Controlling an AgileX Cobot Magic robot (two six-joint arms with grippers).
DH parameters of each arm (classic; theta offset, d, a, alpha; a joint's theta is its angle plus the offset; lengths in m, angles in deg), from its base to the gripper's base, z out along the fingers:
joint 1: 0 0.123 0 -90
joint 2: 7.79 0 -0.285 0
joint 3: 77.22 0 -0.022 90
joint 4: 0 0.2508 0 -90
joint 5: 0 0 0.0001 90
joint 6: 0 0.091 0 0
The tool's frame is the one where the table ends.
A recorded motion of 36 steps. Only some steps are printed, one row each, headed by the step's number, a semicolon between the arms.
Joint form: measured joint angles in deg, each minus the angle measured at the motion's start. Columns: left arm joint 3, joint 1, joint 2, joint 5, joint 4, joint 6; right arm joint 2, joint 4, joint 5, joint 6, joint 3, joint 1.
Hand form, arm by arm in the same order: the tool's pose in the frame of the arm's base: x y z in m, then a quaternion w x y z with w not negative. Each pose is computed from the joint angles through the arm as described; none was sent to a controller.
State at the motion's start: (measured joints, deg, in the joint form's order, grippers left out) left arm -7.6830 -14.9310 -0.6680 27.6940 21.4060 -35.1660; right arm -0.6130 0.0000 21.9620 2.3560 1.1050 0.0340
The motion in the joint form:
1: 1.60 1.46 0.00 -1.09 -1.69 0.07; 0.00 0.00 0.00 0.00 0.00 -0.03
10: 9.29 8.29 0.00 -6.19 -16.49 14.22; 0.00 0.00 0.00 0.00 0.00 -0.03
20: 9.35 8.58 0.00 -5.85 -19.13 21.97; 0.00 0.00 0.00 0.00 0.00 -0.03
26: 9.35 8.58 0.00 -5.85 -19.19 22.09; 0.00 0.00 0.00 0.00 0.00 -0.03
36: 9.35 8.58 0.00 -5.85 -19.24 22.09; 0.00 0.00 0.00 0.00 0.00 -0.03
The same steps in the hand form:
1: 0.0477 0.0027 0.2098 0.61093 -0.07323 0.78105 -0.10657; 0.0523 0.0000 0.1728 0.59144 0.01655 0.80609 0.01218
10: 0.0526 -0.0032 0.1707 0.58270 -0.07760 0.80204 -0.10570; 0.0523 0.0000 0.1728 0.59144 0.01655 0.80609 0.01218
20: 0.0523 -0.0045 0.1698 0.58302 -0.03771 0.80729 -0.08335; 0.0523 0.0000 0.1728 0.59144 0.01655 0.80609 0.01218
26: 0.0523 -0.0045 0.1698 0.58304 -0.03715 0.80732 -0.08318; 0.0523 0.0000 0.1728 0.59144 0.01655 0.80609 0.01218
36: 0.0523 -0.0045 0.1698 0.58298 -0.03738 0.80732 -0.08354; 0.0523 0.0000 0.1728 0.59144 0.01655 0.80609 0.01218

